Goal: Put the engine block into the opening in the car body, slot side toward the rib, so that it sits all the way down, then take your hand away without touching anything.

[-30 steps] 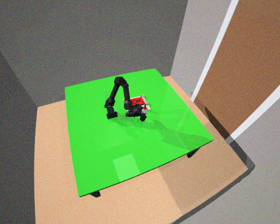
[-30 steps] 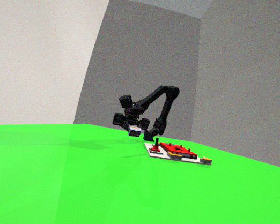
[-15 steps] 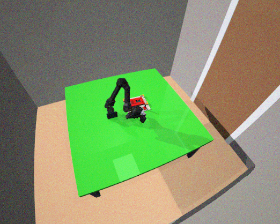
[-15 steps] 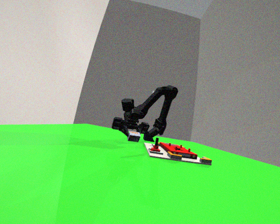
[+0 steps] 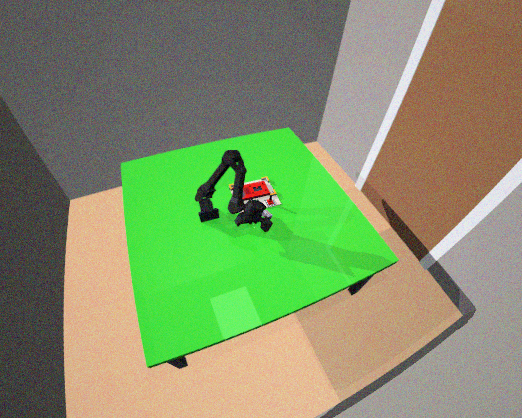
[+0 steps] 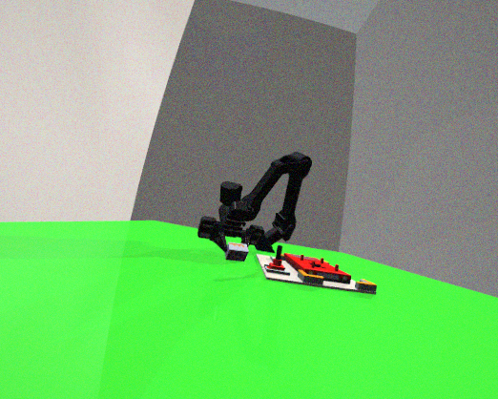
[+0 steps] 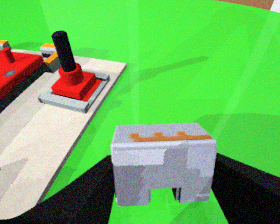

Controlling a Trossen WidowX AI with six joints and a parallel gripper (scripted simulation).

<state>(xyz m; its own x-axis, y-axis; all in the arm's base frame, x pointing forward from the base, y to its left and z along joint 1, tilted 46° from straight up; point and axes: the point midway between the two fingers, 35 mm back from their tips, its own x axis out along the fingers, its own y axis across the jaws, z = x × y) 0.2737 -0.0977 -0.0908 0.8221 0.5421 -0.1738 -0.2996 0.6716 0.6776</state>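
My gripper tip is now 10 mm past the engine block.
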